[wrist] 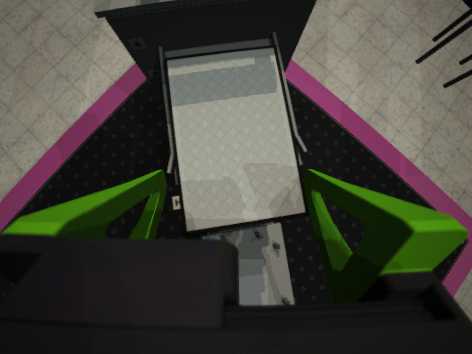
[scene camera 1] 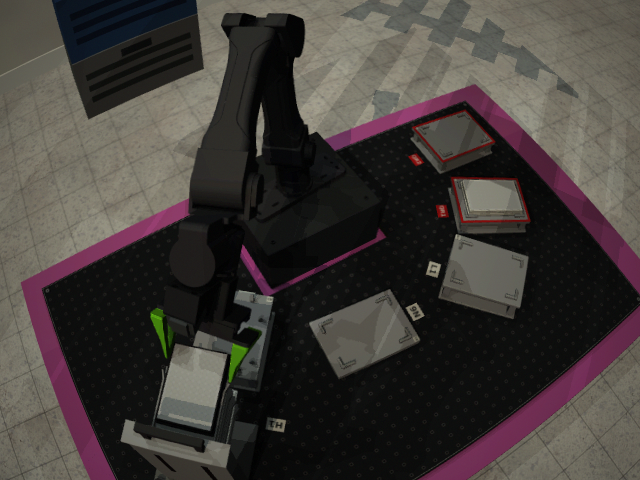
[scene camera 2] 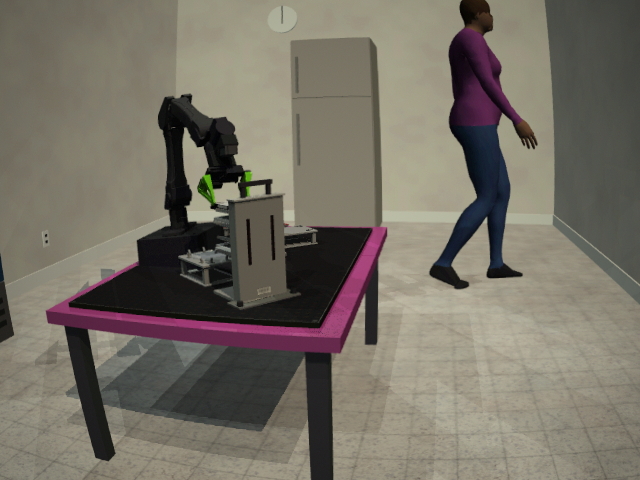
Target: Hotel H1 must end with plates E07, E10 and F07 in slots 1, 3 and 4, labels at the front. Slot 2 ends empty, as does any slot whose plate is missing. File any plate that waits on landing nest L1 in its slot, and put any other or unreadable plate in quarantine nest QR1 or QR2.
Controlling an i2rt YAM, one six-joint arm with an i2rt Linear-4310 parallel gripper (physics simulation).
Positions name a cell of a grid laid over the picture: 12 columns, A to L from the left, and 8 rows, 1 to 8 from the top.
Scene:
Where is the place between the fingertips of my gripper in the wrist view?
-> F5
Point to an N6 nest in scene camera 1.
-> At G6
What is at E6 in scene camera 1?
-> My gripper.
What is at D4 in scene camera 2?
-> My gripper.

